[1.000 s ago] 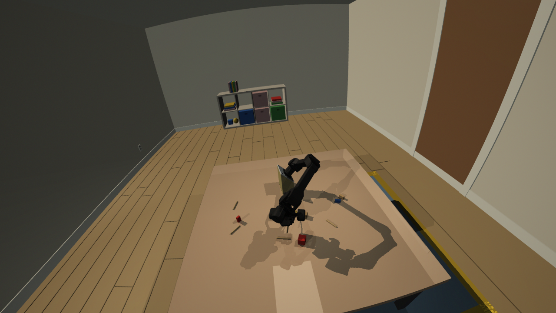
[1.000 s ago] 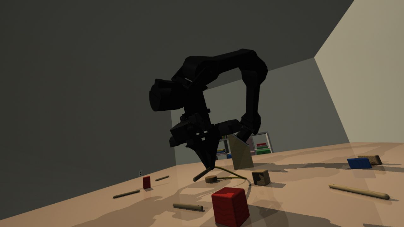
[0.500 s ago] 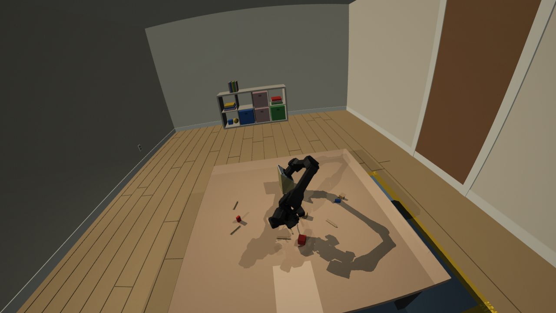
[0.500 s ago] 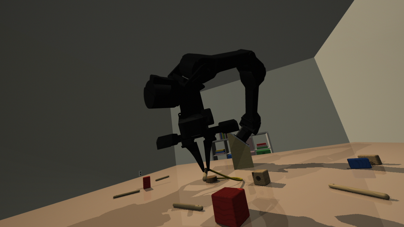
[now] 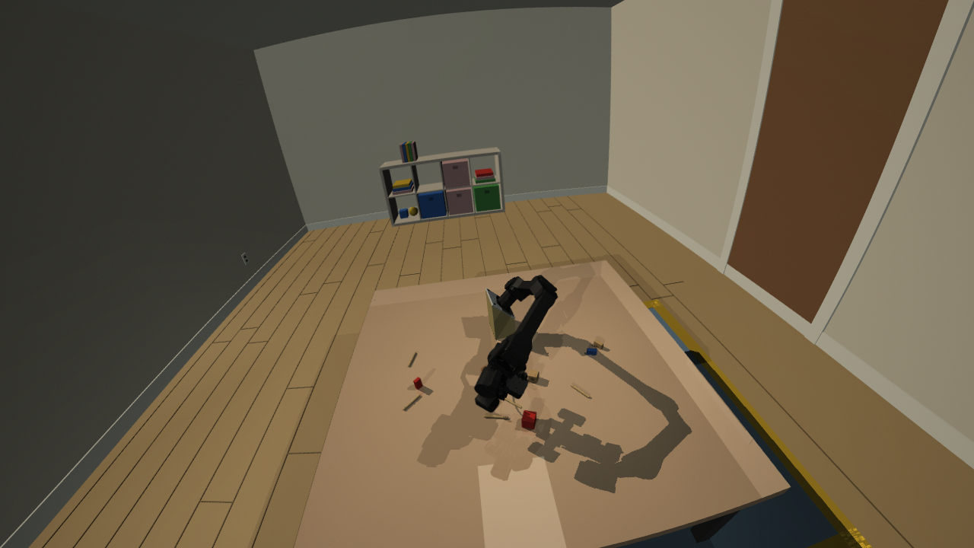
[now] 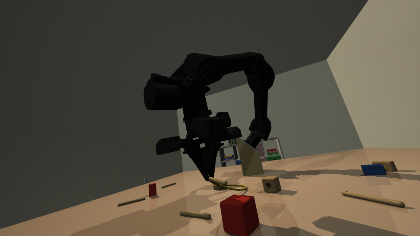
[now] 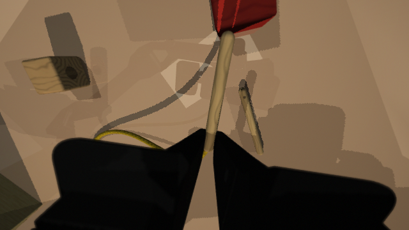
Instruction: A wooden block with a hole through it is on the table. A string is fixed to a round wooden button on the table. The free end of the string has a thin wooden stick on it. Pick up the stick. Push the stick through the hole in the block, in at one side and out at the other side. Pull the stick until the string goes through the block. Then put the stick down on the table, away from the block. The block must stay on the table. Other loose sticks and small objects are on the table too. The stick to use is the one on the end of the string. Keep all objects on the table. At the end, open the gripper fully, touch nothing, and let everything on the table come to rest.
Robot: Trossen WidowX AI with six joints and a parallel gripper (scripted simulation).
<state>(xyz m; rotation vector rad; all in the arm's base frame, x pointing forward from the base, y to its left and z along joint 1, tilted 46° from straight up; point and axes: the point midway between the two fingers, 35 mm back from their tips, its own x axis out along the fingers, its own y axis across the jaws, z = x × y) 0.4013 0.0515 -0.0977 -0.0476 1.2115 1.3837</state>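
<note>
The big red cube is 7 cm to the left of my gripper tip, 6 cm ahead of it and 4 cm below it. The rest, counted from my gripper tip: wooden block: 12 cm behind, 11 cm to the left, 4 cm below; thin wooden stick: 1 cm to the left, 1 cm ahead; round wooden button: 17 cm behind, 5 cm to the right, 5 cm below.
</note>
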